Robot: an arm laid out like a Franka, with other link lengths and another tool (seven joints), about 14 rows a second.
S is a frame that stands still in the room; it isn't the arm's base.
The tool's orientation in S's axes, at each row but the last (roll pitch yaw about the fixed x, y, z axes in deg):
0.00, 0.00, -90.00
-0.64, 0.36, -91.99
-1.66, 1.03, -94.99
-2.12, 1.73, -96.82
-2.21, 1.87, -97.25
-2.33, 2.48, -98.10
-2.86, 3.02, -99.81
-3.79, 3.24, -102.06
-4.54, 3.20, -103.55
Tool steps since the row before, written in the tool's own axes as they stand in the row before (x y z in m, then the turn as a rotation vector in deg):
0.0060, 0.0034, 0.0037, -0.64, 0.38, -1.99
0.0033, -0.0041, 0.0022, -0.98, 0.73, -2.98
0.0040, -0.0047, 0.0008, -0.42, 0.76, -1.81
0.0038, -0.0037, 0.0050, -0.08, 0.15, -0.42
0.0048, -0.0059, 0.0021, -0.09, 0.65, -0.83
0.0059, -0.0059, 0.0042, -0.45, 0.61, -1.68
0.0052, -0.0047, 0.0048, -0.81, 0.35, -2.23
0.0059, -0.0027, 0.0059, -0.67, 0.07, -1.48
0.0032, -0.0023, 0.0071, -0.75, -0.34, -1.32
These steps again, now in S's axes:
0.0034, -0.0060, 0.0037, 0.38, 0.64, -1.99
-0.0042, -0.0032, 0.0022, 0.73, 0.97, -2.98
-0.0050, -0.0036, 0.0009, 0.74, 0.39, -1.82
-0.0040, -0.0035, 0.0050, 0.14, 0.08, -0.42
-0.0064, -0.0041, 0.0022, 0.63, 0.04, -0.85
-0.0065, -0.0052, 0.0042, 0.61, 0.44, -1.68
-0.0053, -0.0046, 0.0047, 0.39, 0.87, -2.20
-0.0036, -0.0056, 0.0057, 0.13, 0.74, -1.44
-0.0025, -0.0031, 0.0071, -0.24, 0.90, -1.25

